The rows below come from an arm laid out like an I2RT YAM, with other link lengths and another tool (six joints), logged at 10 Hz.
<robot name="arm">
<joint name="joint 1" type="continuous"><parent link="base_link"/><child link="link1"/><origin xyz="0 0 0.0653"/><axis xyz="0 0 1"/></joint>
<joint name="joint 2" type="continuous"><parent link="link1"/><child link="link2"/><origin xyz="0.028 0.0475 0.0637"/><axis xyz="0 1 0"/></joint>
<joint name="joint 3" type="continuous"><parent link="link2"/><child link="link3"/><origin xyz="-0.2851 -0.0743 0"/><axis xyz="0 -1 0"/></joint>
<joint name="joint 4" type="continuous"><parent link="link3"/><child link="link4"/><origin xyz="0.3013 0.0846 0.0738"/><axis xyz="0 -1 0"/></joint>
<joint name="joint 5" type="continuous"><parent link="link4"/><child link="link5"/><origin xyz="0.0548 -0.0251 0.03"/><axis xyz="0 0 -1"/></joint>
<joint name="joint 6" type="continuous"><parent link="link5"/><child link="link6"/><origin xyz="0.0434 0 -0.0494"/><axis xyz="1 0 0"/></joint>
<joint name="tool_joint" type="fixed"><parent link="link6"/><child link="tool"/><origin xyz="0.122 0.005 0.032" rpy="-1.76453 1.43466 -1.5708"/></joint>
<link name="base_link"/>
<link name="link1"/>
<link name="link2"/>
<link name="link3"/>
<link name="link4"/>
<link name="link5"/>
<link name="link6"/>
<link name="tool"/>
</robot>
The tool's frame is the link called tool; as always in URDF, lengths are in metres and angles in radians. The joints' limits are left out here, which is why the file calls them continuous.
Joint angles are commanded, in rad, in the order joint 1, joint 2, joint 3, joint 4, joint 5, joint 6. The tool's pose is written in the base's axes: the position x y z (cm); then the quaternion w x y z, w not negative. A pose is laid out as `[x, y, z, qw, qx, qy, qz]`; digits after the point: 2 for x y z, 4 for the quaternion.
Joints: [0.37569, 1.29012, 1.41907, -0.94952, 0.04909, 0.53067]
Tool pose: [36.35, 15.70, 36.17, 0.3481, -0.0160, 0.9144, 0.2058]
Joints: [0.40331, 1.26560, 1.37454, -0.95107, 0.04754, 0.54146]
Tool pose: [35.18, 16.38, 35.04, 0.3356, -0.0232, 0.9181, 0.2095]
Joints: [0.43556, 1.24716, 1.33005, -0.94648, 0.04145, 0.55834]
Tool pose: [34.08, 17.31, 33.77, 0.3215, -0.0303, 0.9213, 0.2164]
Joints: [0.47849, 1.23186, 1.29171, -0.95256, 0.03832, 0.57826]
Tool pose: [32.70, 18.44, 32.49, 0.3035, -0.0403, 0.9257, 0.2221]
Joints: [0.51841, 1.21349, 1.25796, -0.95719, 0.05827, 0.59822]
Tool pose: [31.49, 19.02, 31.59, 0.2949, -0.0460, 0.9291, 0.2186]
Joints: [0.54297, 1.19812, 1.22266, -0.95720, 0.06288, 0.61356]
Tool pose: [30.56, 19.38, 30.56, 0.2848, -0.0490, 0.9321, 0.2182]
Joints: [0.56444, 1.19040, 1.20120, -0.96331, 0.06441, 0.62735]
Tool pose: [29.79, 19.73, 29.79, 0.2744, -0.0518, 0.9351, 0.2181]
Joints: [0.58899, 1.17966, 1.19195, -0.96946, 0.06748, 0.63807]
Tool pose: [29.01, 20.17, 29.65, 0.2704, -0.0577, 0.9353, 0.2206]
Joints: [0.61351, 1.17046, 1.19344, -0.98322, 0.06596, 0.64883]
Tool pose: [28.19, 20.64, 29.82, 0.2658, -0.0641, 0.9351, 0.2253]
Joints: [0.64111, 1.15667, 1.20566, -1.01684, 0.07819, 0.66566]
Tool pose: [27.15, 20.76, 30.36, 0.2626, -0.0673, 0.9360, 0.2244]
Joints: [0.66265, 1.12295, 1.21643, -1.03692, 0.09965, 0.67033]
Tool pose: [26.20, 20.49, 31.64, 0.2756, -0.0726, 0.9316, 0.2256]
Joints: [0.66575, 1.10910, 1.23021, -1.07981, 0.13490, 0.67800]
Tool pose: [25.72, 19.49, 32.17, 0.2789, -0.0659, 0.9349, 0.2092]
